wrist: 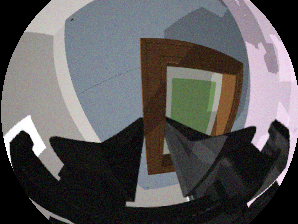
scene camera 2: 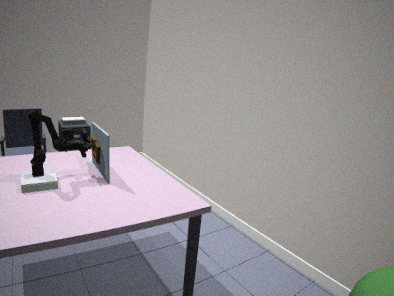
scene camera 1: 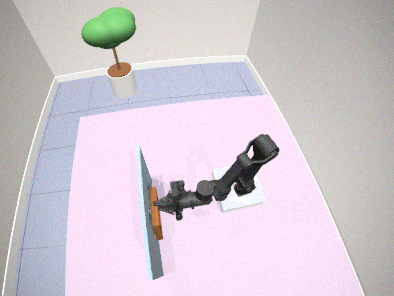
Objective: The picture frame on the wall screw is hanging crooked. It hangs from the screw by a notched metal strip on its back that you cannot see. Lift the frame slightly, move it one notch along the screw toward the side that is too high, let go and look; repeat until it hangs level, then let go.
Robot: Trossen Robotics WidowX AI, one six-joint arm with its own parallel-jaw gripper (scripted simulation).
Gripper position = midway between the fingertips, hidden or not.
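Note:
My gripper [scene camera 1: 153, 205] [wrist: 153, 120] is here where I can see it. I also see a wall panel [scene camera 1: 152, 247] [wrist: 103, 51].

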